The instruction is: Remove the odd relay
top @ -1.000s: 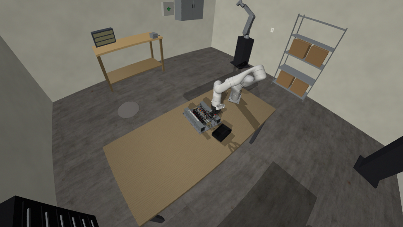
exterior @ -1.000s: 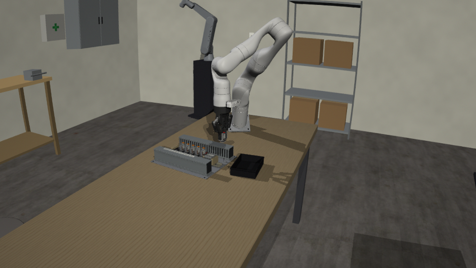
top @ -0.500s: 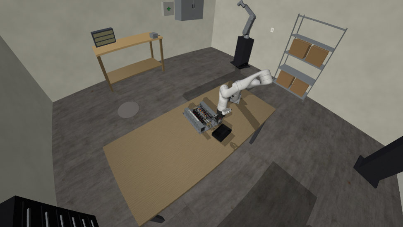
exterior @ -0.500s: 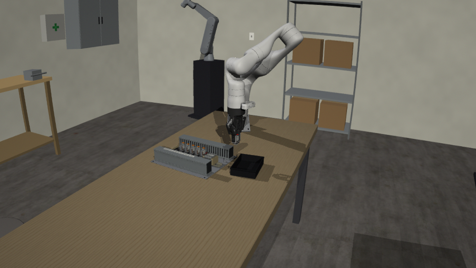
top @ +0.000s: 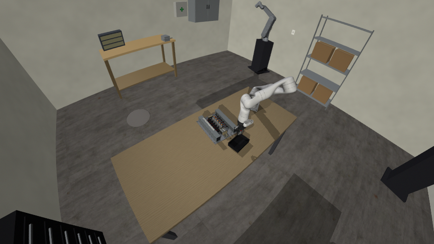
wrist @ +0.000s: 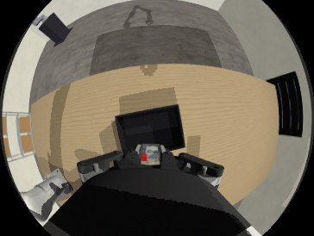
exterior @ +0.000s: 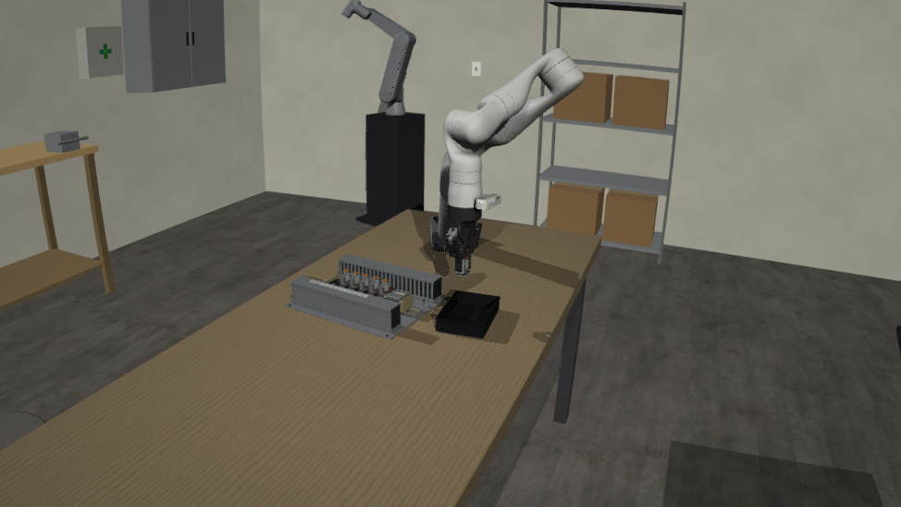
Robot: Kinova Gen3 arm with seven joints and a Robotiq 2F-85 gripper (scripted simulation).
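My hand is 2 cm to the right of the black parts tray and 12 cm above it. Also, from my hand: relay (1 cm below).
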